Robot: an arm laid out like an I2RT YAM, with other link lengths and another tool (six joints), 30 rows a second.
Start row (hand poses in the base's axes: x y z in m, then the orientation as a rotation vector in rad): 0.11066 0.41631 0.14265 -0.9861 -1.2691 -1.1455
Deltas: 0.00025 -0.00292 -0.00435 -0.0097 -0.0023 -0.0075; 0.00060 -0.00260 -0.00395 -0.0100 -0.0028 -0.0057; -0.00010 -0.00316 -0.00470 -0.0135 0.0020 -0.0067; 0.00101 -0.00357 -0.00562 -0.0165 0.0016 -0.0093; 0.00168 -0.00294 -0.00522 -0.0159 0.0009 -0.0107; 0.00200 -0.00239 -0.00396 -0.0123 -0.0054 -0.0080; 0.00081 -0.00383 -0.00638 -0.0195 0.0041 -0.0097; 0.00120 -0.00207 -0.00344 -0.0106 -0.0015 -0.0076; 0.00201 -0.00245 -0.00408 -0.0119 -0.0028 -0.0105; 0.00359 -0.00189 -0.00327 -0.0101 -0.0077 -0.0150; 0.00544 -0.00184 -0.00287 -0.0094 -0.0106 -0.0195; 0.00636 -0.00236 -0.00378 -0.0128 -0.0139 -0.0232; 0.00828 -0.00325 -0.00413 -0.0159 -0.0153 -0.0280; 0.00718 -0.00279 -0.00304 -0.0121 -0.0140 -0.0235; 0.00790 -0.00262 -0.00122 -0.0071 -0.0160 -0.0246; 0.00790 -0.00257 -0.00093 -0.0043 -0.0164 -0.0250; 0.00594 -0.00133 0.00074 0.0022 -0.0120 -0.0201; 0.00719 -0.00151 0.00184 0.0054 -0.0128 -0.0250; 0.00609 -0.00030 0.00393 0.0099 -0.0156 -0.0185; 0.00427 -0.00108 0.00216 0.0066 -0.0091 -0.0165
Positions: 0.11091 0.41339 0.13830 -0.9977 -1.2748 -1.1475; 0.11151 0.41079 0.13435 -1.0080 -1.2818 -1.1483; 0.11141 0.40763 0.12965 -1.0238 -1.2870 -1.1449; 0.11242 0.40406 0.12403 -1.0436 -1.2936 -1.1420; 0.11410 0.40112 0.11881 -1.0637 -1.2997 -1.1408; 0.11610 0.39873 0.11485 -1.0764 -1.3093 -1.1437; 0.11691 0.39490 0.10847 -1.0999 -1.3158 -1.1375; 0.11811 0.39283 0.10503 -1.1128 -1.3212 -1.1383; 0.12012 0.39038 0.10095 -1.1284 -1.3273 -1.1414; 0.12371 0.38849 0.09768 -1.1441 -1.3339 -1.1522; 0.12915 0.38665 0.09481 -1.1616 -1.3402 -1.1687; 0.13551 0.38429 0.09103 -1.1830 -1.3497 -1.1884; 0.14379 0.38104 0.08690 -1.2099 -1.3603 -1.2108; 0.15097 0.37825 0.08386 -1.2311 -1.3689 -1.2312; 0.15887 0.37563 0.08264 -1.2488 -1.3745 -1.2567; 0.16677 0.37306 0.08171 -1.2647 -1.3778 -1.2844; 0.17271 0.37173 0.08245 -1.2742 -1.3749 -1.3088; 0.17990 0.37022 0.08429 -1.2852 -1.3674 -1.3389; 0.18599 0.36992 0.08822 -1.2862 -1.3610 -1.3693; 0.19026 0.36884 0.09038 -1.2910 -1.3537 -1.3913
